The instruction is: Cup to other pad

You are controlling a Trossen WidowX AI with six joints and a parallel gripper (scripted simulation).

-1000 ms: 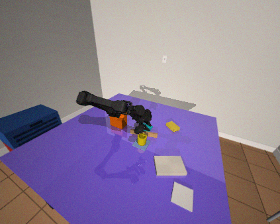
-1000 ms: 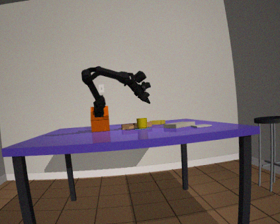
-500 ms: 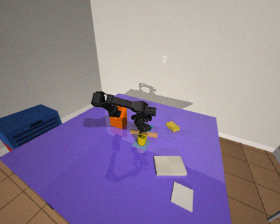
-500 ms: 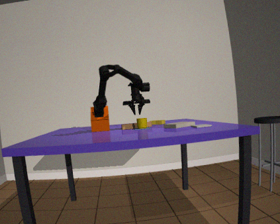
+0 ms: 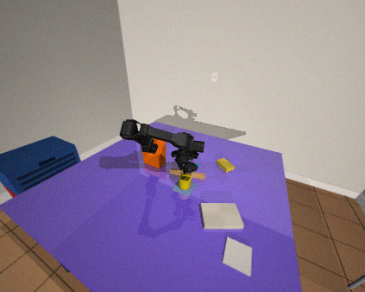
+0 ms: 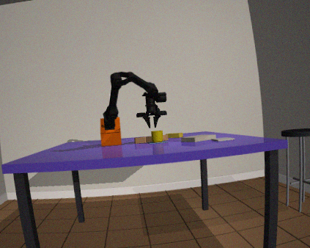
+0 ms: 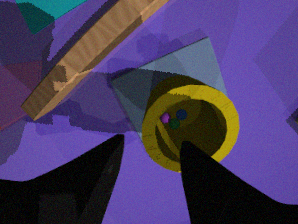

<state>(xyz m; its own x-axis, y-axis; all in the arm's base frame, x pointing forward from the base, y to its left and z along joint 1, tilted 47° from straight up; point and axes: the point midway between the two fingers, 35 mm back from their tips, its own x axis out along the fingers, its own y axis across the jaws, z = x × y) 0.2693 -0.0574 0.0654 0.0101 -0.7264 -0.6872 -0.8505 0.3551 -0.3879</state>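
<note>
Right now my gripper tip is 20 mm short of the yellow cup, 20 mm to the left of it and 60 mm above it. Also, from my gripper tip: wooden plank 80 mm to the left, 80 mm below; then pale blue pad 20 mm ahead, 20 mm to the right, 100 mm below; then teal pad 30 mm behind, 170 mm to the left, 100 mm below.
</note>
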